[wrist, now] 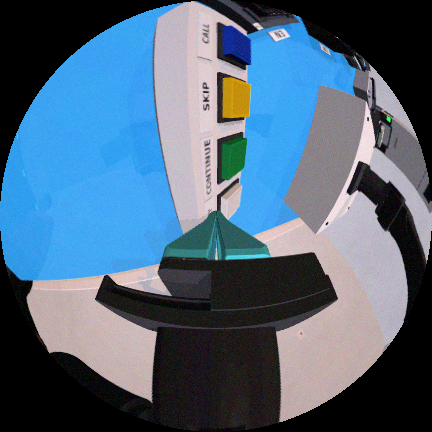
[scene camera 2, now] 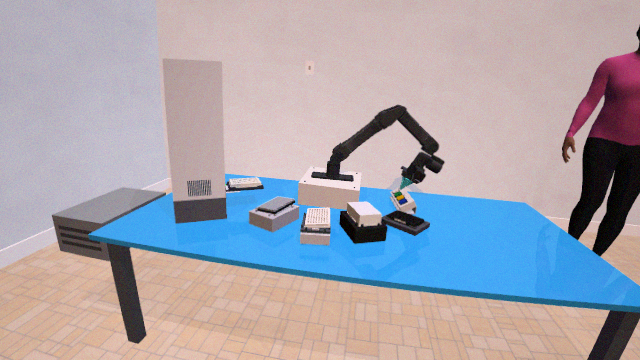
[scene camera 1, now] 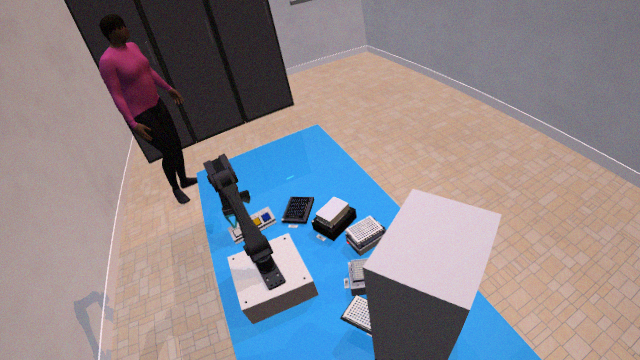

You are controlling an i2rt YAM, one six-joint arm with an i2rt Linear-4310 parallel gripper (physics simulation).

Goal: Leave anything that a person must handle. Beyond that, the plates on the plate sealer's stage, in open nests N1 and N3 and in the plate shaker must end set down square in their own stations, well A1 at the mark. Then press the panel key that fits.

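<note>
My gripper (scene camera 1: 233,226) (scene camera 2: 403,188) (wrist: 215,216) is shut and empty, its teal tips over the white-key end of the panel (scene camera 2: 411,205) (wrist: 175,65). The white key (wrist: 231,200) is partly behind the tips; contact cannot be told. Green (wrist: 233,158), yellow (wrist: 236,98) and blue (wrist: 237,46) keys stand beyond it. A dark plate (scene camera 1: 298,208) (scene camera 2: 404,219) sits in the nest by the N3 label (wrist: 279,34). White plates show on a black-based station (scene camera 1: 333,210) (scene camera 2: 364,213), a grey-based station (scene camera 1: 365,230) (scene camera 2: 318,217) and a low nest (scene camera 1: 358,312) (scene camera 2: 244,182). Marks at A1 are too small to read.
A grey station (scene camera 1: 357,271) (scene camera 2: 274,206) and a tall tower (scene camera 1: 434,245) (scene camera 2: 195,125) stand on the blue table (scene camera 1: 305,150) (scene camera 2: 475,250). The tower hides parts of stations in scene camera 1. The arm's white base (scene camera 1: 295,265) (scene camera 2: 325,194) is beside the panel. A person (scene camera 1: 131,80) (scene camera 2: 620,100) stands near the table end.
</note>
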